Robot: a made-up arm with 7 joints.
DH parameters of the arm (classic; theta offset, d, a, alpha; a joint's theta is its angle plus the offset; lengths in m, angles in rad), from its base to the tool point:
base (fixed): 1.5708 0.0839 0 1.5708
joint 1: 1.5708 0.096 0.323 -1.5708
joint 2: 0 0.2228 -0.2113 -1.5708
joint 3: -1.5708 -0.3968 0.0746 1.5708
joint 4: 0 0.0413 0.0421 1.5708
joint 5: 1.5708 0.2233 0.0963 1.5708
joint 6: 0 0.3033 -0.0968 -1.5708
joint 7: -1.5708 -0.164 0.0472 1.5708
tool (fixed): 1.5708 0.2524 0 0
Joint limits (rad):
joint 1: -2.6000..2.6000
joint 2: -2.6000..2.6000
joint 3: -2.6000..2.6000
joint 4: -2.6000..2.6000
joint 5: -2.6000..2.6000
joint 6: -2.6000..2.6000
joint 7: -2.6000..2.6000
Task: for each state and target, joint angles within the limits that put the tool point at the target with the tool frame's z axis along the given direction. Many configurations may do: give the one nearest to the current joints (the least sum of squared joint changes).
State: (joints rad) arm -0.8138 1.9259 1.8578 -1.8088 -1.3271 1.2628 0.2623
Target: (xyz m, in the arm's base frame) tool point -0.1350 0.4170 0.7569 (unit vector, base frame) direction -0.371 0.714 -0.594
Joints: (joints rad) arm -0.1631 2.5277 1.7113 -2.4261 -1.8968 1.0860 0.9887
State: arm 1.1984 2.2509 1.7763 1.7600 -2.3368 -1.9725 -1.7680
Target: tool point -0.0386 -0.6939 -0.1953 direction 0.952 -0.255 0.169
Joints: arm 1.3050 2.0539 0.9289 2.1844 -2.5903 -1.7418 -2.2013
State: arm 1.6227 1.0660 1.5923 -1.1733 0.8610 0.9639 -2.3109
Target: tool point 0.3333 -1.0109 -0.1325 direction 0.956 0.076 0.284
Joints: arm 1.2523 1.7936 1.4524 -0.9333 0.5653 1.2235 -2.3470
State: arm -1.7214 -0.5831 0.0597 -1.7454 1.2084 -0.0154 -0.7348
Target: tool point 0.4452 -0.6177 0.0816 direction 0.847 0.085 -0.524
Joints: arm -1.1089 -0.8237 0.4493 -1.1919 1.0887 -0.5282 -0.3556
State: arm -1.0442 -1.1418 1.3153 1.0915 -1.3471 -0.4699 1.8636
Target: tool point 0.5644 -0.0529 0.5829 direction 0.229 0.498 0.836
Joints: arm -0.5884 -0.7584 0.7284 0.4751 -0.8763 -0.6866 1.8370
